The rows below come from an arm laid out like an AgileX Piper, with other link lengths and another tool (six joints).
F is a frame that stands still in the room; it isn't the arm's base.
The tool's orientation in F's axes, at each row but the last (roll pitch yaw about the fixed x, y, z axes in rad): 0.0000 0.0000 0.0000; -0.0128 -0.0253 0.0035; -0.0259 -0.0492 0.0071; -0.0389 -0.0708 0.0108
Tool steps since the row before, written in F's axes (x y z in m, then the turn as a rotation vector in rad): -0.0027 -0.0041 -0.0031 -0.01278 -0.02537 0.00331; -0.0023 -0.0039 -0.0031 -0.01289 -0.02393 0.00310; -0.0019 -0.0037 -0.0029 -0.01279 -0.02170 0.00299; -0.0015 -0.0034 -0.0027 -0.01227 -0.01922 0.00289
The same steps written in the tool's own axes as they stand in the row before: -0.0027 -0.0041 -0.0031 -0.01278 -0.02537 0.00331; -0.0024 -0.0039 -0.0031 -0.01289 -0.02393 0.00312; -0.0021 -0.0036 -0.0029 -0.01278 -0.02170 0.00306; -0.0017 -0.0033 -0.0027 -0.01224 -0.01922 0.00302
